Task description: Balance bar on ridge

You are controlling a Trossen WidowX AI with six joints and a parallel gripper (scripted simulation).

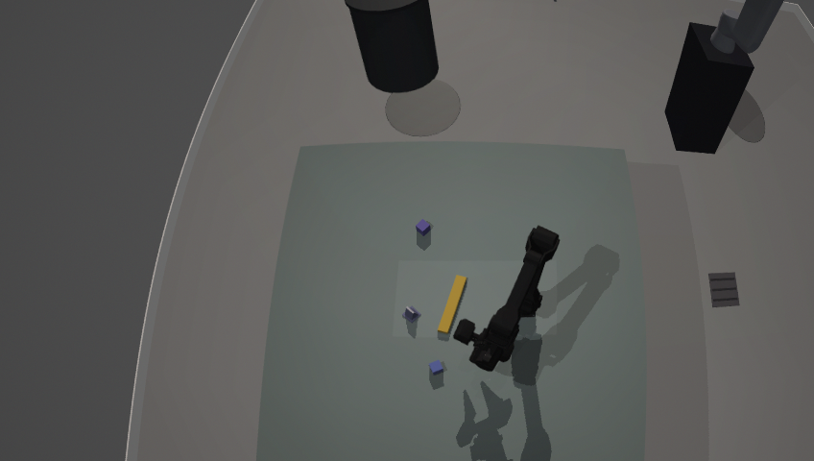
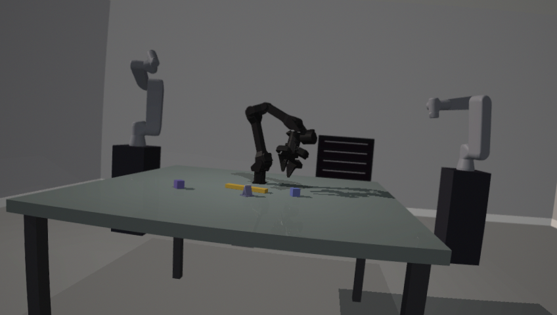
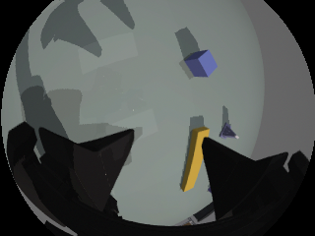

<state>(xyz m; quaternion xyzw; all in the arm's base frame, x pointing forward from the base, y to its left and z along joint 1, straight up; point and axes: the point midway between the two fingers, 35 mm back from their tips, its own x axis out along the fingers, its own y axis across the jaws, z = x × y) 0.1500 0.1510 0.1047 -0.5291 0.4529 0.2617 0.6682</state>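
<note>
Now: gripper tip 16 cm to the left of the yellow bar, 7 cm short of it and 7 cm above it. Round my gripper tip: purple cube (43 cm to the right, 18 cm ahead, 6 cm below).
</note>
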